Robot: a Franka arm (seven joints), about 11 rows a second.
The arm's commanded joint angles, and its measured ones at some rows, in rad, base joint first. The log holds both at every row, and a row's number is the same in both.
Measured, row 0:
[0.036, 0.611, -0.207, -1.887, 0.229, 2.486, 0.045]
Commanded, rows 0 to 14:
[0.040, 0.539, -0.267, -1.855, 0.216, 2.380, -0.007]
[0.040, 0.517, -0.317, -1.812, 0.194, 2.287, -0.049]
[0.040, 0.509, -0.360, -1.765, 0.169, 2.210, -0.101]
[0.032, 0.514, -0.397, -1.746, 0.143, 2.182, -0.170]
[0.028, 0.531, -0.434, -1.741, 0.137, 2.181, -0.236]
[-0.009, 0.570, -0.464, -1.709, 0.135, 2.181, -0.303]
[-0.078, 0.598, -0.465, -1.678, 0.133, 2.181, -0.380]
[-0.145, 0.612, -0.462, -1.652, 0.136, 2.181, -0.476]
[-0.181, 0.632, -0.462, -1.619, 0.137, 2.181, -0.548]
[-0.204, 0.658, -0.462, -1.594, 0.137, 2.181, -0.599]
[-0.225, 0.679, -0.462, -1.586, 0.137, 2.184, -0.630]
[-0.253, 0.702, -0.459, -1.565, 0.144, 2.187, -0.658]
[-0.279, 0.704, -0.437, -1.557, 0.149, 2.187, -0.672]
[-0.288, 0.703, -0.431, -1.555, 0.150, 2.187, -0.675]
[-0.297, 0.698, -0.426, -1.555, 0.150, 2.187, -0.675]
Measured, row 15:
[-0.265, 0.689, -0.450, -1.592, 0.150, 2.196, -0.652]
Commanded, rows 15 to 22:
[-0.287, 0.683, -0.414, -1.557, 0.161, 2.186, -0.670]
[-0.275, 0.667, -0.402, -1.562, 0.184, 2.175, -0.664]
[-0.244, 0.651, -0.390, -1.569, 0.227, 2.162, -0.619]
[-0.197, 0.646, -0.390, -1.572, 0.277, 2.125, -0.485]
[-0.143, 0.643, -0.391, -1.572, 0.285, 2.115, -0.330]
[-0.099, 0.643, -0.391, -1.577, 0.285, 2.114, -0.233]
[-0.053, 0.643, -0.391, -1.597, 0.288, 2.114, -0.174]
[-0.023, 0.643, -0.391, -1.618, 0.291, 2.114, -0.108]
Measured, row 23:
[-0.090, 0.663, -0.382, -1.563, 0.261, 2.124, -0.236]
